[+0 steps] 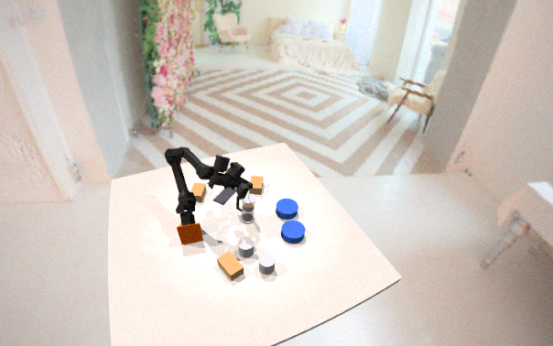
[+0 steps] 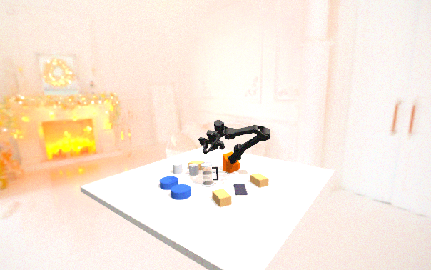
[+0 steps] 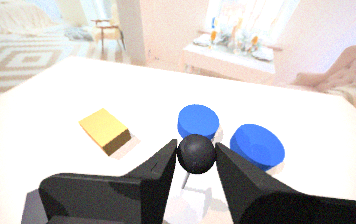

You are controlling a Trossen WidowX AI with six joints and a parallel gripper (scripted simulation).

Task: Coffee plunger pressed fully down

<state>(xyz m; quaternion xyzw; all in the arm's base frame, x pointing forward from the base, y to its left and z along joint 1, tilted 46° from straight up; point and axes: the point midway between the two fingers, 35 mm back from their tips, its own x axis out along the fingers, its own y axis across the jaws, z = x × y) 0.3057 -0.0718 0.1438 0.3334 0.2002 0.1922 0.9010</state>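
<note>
Right now the coffee press is 2 cm behind my gripper tip, 1 cm to the left of it and 12 cm below it.
</note>
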